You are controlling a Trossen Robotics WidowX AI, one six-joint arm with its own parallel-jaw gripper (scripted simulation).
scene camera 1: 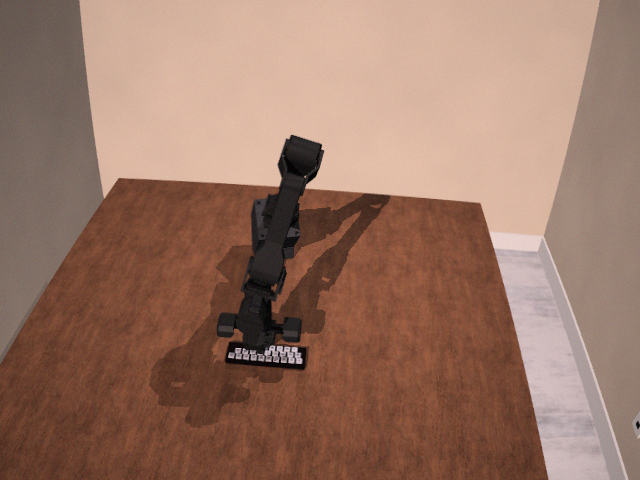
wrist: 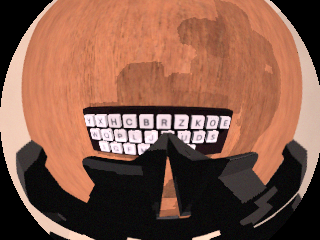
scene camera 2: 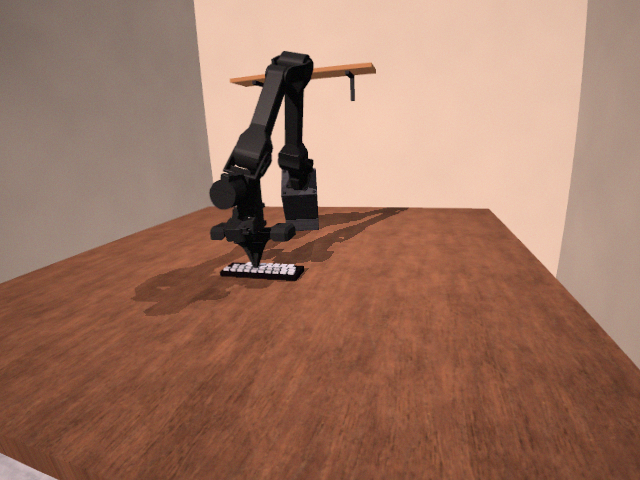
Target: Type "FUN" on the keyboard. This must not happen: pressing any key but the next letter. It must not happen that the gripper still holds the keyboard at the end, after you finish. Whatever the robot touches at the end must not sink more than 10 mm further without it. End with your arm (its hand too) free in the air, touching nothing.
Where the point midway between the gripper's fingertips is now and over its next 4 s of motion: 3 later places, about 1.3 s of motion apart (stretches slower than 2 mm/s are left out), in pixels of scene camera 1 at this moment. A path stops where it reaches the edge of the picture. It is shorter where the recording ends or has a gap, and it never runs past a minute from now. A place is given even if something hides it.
My gripper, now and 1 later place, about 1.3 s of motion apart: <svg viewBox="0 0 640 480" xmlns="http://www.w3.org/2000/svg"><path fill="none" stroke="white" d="M260 352L278 339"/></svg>
